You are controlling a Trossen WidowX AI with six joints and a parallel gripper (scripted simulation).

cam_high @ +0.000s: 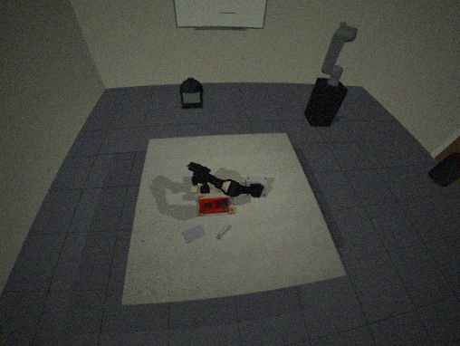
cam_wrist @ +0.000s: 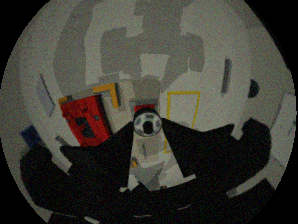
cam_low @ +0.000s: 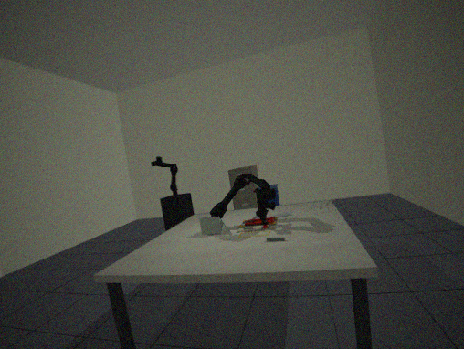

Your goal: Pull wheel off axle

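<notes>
Now: the grey wheel right at my gripper tip. Also, from my gripper tip: thin grey piece (100 mm ahead, 230 mm to the right, 30 mm below); upright axle (10 mm below).
</notes>
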